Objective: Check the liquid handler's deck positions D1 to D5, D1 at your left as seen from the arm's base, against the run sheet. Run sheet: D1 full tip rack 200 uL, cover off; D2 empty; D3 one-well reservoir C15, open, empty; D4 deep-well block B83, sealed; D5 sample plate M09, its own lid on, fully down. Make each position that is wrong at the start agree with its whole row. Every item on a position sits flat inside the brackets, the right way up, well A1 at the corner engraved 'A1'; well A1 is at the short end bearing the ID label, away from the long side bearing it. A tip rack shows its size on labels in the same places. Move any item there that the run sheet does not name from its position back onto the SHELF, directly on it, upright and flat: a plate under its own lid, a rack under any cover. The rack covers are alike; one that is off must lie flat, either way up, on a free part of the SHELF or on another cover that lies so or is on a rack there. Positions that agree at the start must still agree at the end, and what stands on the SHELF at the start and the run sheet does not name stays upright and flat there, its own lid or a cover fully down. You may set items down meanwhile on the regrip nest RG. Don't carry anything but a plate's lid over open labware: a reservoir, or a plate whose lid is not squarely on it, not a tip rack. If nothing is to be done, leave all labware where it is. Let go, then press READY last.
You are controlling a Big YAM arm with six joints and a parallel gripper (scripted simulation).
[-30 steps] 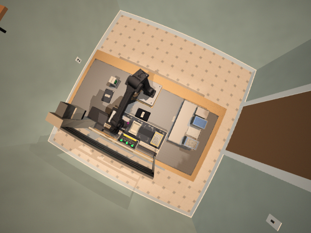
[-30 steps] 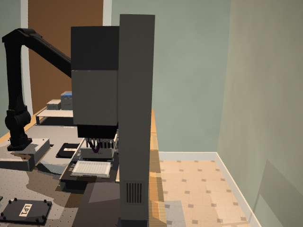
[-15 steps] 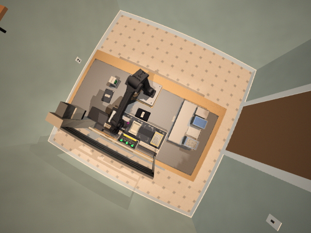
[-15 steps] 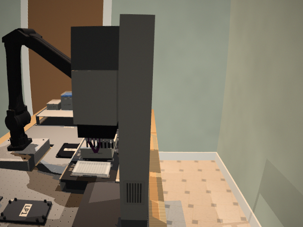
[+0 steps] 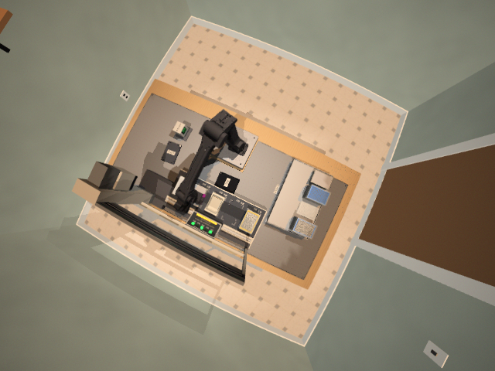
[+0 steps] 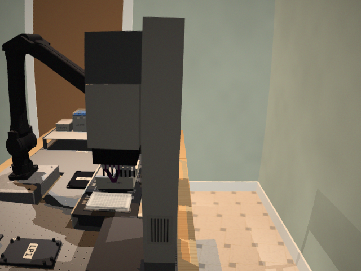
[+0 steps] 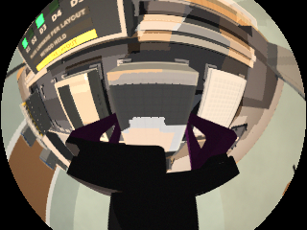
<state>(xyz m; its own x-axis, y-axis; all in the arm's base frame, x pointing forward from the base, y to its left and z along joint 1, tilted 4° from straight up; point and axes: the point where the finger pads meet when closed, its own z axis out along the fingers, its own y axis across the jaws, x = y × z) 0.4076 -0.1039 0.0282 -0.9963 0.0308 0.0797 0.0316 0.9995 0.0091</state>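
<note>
Now: hand 12 cm to the right of the cream reservoir and 3 cm above it. Round my hand: yellow-framed tip rack (37 cm to the left); then regrip nest (16 cm behind, 13 cm to the left, 9 cm below); then pale block (1 cm below).
</note>
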